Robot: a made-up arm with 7 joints.
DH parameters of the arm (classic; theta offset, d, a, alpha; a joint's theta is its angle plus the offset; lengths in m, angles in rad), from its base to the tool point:
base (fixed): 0 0 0 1.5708
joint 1: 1.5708 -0.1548 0 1.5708
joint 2: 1.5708 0 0 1.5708
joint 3: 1.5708 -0.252 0 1.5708
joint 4: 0 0 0 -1.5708
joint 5: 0 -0.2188 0 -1.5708
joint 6: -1.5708 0 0 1.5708
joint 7: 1.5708 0 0 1.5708
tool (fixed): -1.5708 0 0 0
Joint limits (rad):
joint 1: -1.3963..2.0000
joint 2: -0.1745..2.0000
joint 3: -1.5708..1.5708
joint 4: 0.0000..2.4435
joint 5: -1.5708..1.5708
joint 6: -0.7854..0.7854
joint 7: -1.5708..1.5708
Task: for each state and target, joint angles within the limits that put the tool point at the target. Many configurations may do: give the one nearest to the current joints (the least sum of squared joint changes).
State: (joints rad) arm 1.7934 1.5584 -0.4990 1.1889 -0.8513 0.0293 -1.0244
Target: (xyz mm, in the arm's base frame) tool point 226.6 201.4 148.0
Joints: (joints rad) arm 1.6201 0.9068 -0.8491 1.9029 -0.8513 0.0293 -1.0244
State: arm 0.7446 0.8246 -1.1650 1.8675 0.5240 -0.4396 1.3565
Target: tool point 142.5 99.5 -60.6
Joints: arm 0.8059 0.6280 -1.1704 2.4416 0.5240 -0.4396 1.3565
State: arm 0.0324 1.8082 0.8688 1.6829 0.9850 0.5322 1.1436
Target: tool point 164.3 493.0 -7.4
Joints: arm -0.2194 1.2476 0.6929 1.2948 0.9850 0.5322 1.1436
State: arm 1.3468 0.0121 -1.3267 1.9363 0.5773 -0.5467 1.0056
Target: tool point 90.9 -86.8 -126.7
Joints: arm 0.6223 -0.1724 -1.5708 1.8340 0.5773 -0.5467 1.0056
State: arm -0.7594 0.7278 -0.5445 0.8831 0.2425 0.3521 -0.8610
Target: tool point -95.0 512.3 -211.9
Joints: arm -1.0676 1.3279 -0.5919 0.8789 0.2425 0.3521 -0.8610
